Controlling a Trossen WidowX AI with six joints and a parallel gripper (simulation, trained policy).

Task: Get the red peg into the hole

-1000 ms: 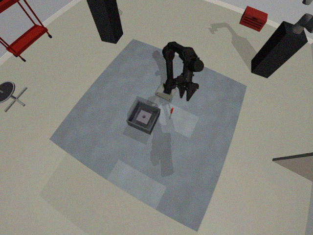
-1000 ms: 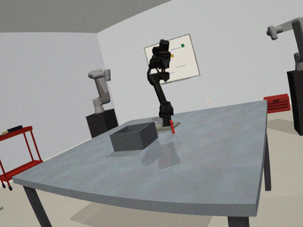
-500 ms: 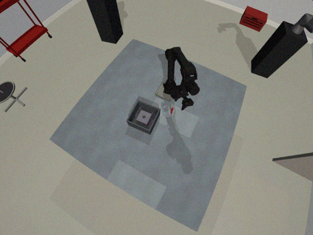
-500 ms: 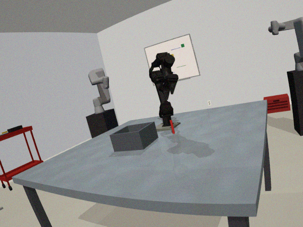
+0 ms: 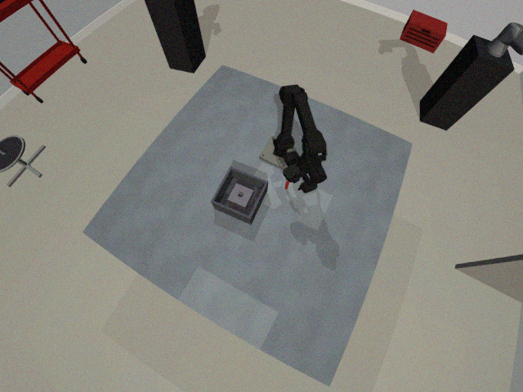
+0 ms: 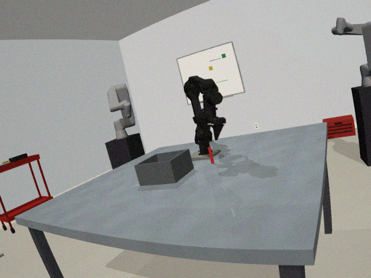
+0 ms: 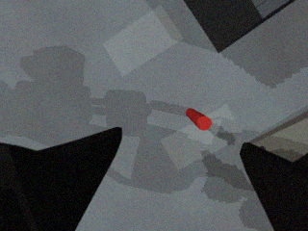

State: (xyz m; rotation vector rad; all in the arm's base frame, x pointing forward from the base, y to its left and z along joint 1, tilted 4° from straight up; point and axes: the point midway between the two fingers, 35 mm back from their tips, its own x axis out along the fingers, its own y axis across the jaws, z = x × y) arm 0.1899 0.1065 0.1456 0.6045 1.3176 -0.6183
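Right now my gripper tip is 1 cm past the red peg, 2 cm to the left of it and 8 cm above it. The rest, counted from my gripper tip: light grey plate 12 cm ahead, 21 cm to the right, 7 cm below; then dark grey box 12 cm ahead, 21 cm to the right, 9 cm below.
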